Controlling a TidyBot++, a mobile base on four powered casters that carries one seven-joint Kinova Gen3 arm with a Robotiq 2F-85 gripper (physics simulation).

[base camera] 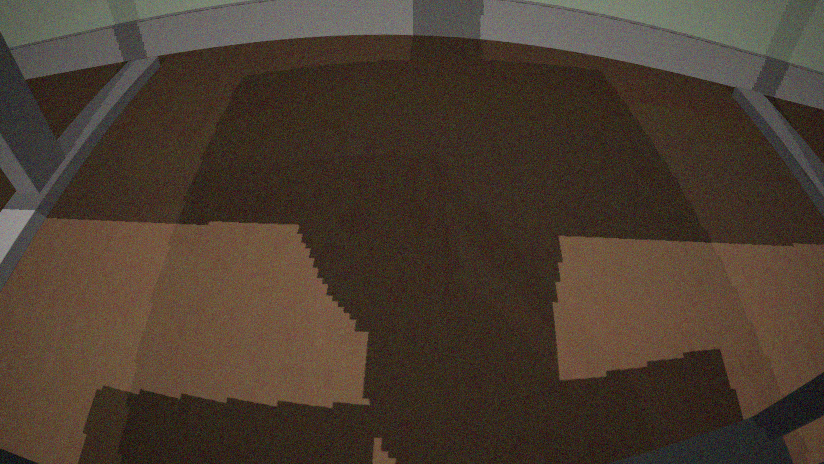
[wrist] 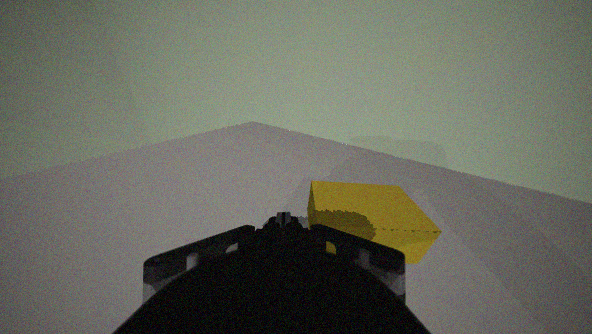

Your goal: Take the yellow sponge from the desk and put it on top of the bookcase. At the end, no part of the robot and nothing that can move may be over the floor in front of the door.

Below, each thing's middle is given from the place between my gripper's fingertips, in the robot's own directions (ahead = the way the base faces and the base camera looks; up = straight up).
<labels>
I see my gripper 70 mm to the left of the yellow sponge [wrist: 385, 214], 30 mm short of it and 10 mm below it.
</labels>
